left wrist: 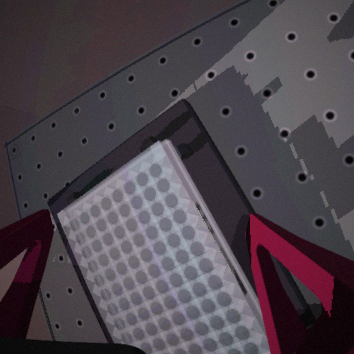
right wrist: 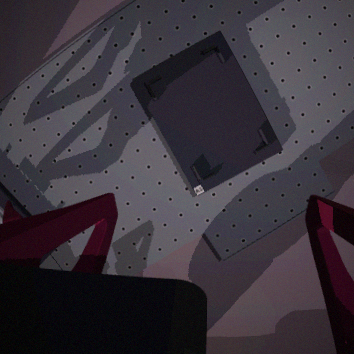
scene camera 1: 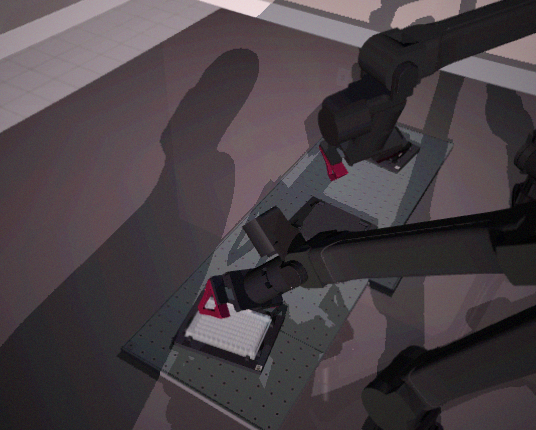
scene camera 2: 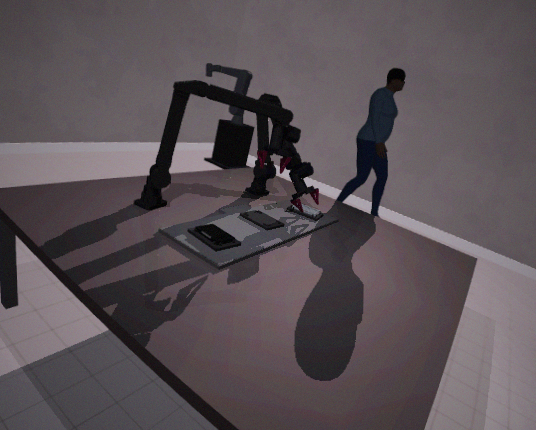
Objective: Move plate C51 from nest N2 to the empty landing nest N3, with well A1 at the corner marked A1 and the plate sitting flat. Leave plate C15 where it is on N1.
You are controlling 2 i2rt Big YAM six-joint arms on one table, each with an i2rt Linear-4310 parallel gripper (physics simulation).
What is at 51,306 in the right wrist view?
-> My right gripper.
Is my right gripper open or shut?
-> Open.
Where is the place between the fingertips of my left gripper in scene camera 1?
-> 220,305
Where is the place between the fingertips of my right gripper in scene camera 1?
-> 353,169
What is my right gripper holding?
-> Nothing.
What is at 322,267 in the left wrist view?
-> My left gripper.
